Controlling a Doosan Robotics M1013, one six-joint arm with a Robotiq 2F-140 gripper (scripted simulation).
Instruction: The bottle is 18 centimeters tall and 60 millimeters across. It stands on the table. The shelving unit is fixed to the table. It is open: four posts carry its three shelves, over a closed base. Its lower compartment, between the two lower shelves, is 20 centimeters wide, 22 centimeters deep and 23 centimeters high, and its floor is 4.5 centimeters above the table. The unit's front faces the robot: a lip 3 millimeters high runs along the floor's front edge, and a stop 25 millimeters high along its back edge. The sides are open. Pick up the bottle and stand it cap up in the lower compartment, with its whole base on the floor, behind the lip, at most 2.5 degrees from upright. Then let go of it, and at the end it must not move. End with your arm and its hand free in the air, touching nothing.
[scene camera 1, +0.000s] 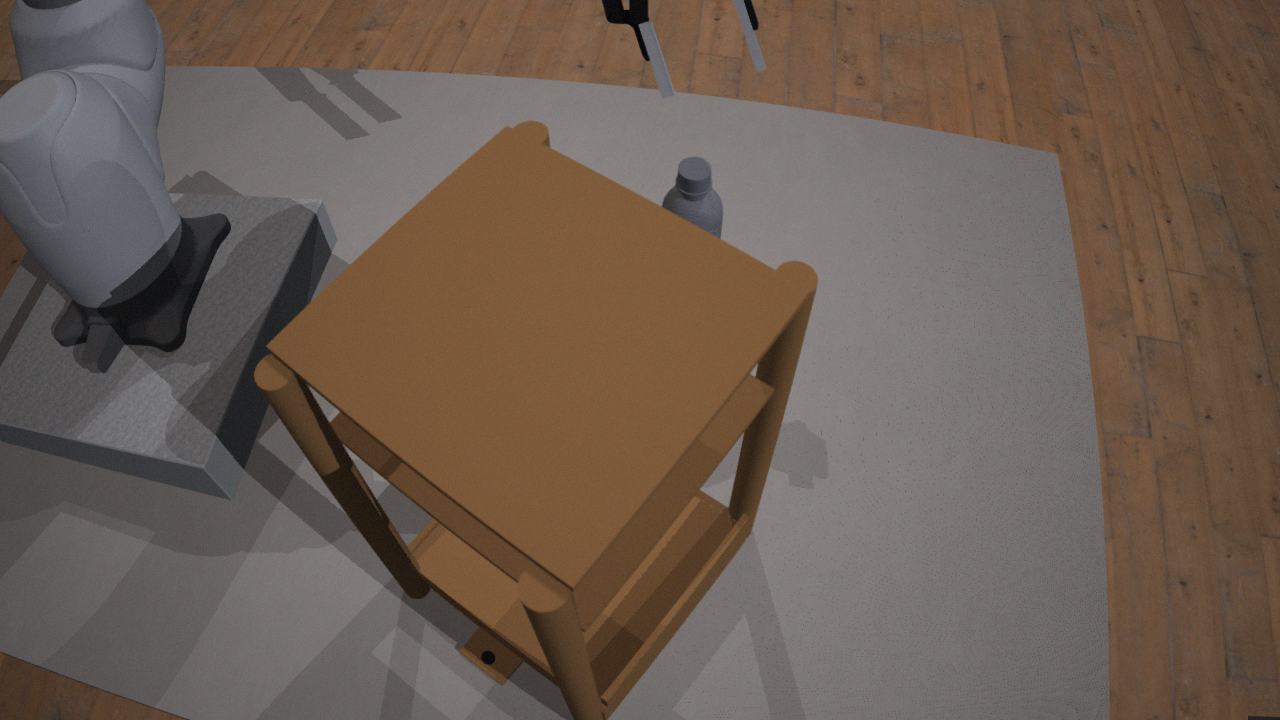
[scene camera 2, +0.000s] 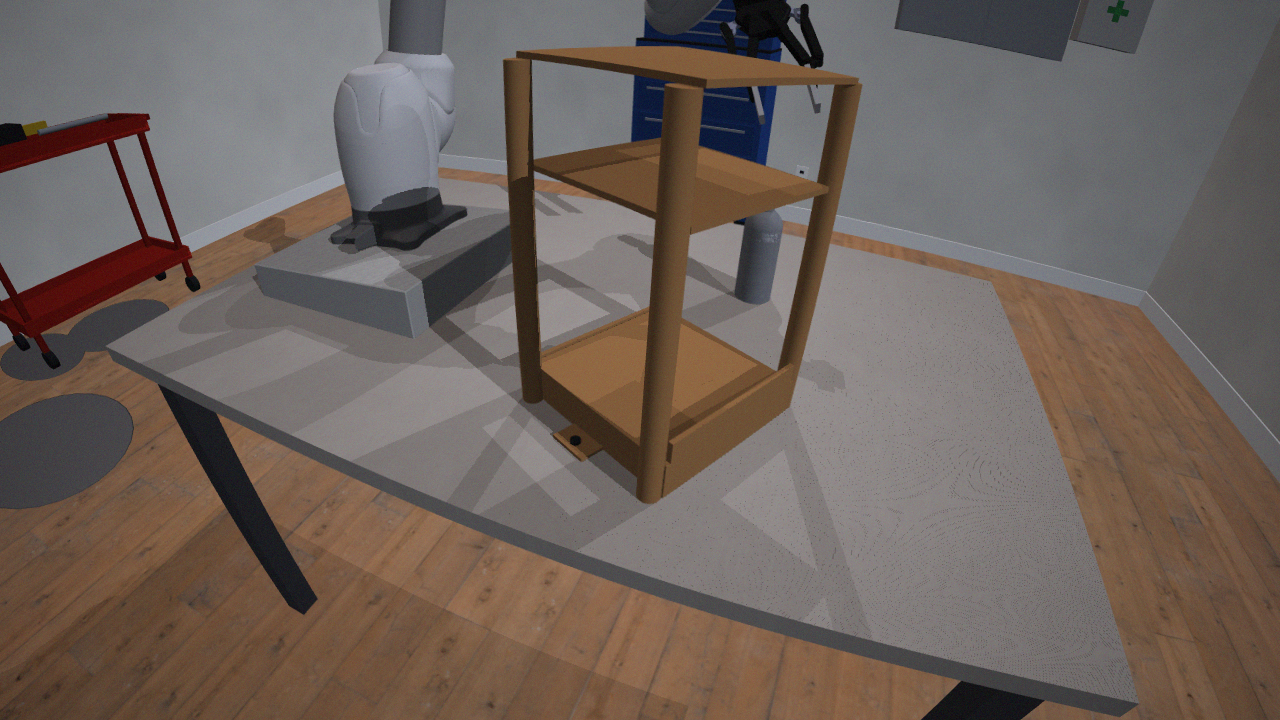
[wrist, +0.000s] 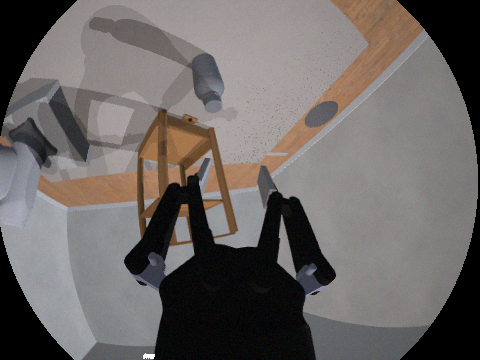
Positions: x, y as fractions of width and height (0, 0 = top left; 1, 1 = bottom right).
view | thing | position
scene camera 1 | my gripper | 0.56, 0.12
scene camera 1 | bottle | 0.55, 0.28
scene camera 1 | shelving unit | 0.42, 0.48
